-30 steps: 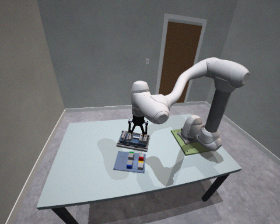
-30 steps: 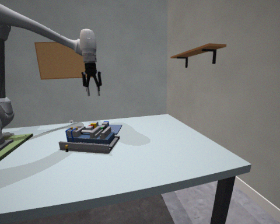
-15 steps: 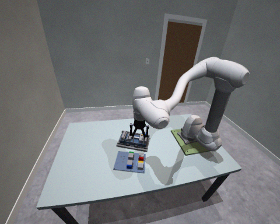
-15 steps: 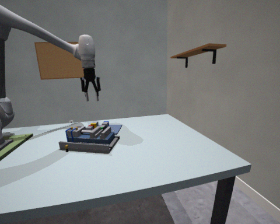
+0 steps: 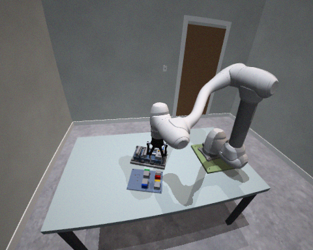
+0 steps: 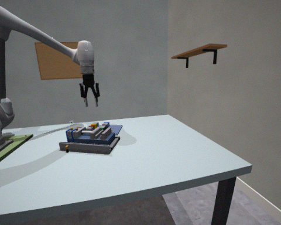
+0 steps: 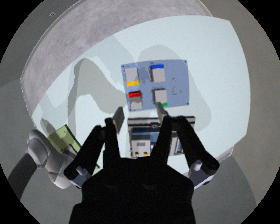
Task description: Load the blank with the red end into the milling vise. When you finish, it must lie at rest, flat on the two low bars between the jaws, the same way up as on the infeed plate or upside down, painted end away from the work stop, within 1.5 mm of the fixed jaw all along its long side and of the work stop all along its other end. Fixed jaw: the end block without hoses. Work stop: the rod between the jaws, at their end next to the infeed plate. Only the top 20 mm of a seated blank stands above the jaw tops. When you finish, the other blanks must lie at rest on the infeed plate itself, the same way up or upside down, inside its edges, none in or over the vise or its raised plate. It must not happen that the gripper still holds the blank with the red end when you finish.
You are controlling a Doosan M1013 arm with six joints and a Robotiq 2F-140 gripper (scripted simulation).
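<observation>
Now: the red-ended blank 30 mm behind my hand, 10 mm to the right of it and 200 mm below it. Round my hand: blue-ended blank 90 mm ahead, 40 mm to the left, 200 mm below; green-ended blank 60 mm ahead, 50 mm to the right, 200 mm below; yellow-ended blank 10 mm ahead, 70 mm to the left, 200 mm below.
</observation>
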